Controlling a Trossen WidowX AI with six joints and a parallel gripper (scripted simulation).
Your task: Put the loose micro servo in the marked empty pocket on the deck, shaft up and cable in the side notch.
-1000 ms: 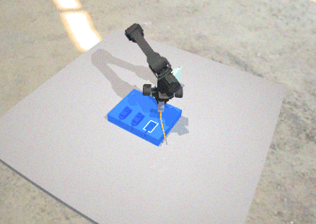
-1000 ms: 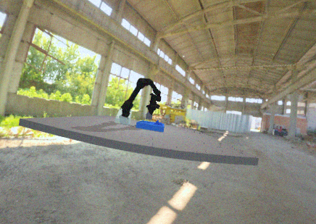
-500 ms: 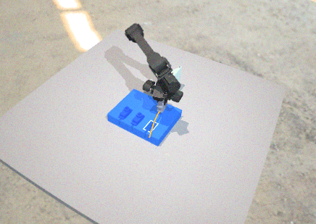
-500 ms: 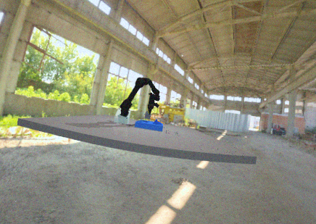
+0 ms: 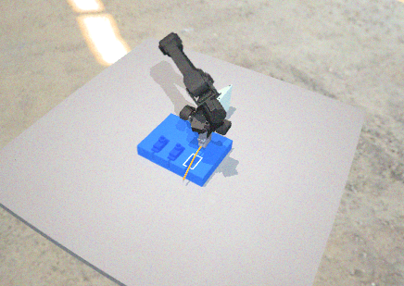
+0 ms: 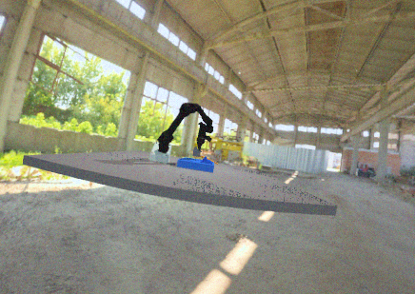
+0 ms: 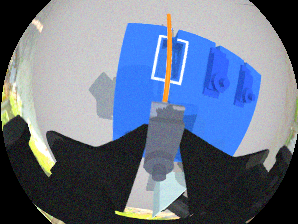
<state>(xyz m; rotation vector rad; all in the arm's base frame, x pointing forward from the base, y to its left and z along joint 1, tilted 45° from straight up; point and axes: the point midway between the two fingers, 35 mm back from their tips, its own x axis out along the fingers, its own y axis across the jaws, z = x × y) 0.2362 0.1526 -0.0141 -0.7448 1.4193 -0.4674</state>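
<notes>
Right now the deck is 100 mm below my gripper tip, 80 mm to the right of it and 30 mm behind it.
</notes>
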